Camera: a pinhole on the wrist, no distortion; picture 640 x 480 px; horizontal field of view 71.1 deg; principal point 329.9 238.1 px. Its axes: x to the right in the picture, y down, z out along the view. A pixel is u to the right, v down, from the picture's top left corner.
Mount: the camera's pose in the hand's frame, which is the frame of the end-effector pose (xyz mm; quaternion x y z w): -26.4 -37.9 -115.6 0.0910 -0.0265 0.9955 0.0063
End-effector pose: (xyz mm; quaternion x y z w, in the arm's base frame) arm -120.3 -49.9 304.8 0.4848 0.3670 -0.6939 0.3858
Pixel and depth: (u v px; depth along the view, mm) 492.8 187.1 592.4
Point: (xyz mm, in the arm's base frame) -289.0 -475.6 561.8
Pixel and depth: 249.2 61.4 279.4
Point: -147.8 -225.2 265.4
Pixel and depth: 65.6 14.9 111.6
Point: -118.3 -52.1 242.5
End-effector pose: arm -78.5 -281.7 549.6 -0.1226 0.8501 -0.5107 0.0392
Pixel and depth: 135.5 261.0 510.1
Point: -270.6 -689.0 484.5
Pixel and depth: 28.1 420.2 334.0
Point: -259.0 -572.5 655.9
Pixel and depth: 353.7 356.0 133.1
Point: -52.7 -327.6 612.3
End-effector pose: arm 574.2 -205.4 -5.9 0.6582 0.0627 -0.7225 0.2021
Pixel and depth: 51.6 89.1 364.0
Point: 391.9 -390.7 -226.8
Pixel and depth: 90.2 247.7 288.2
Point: 413.5 -236.8 -172.2
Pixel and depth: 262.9 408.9 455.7
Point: 191.9 -125.9 -125.6
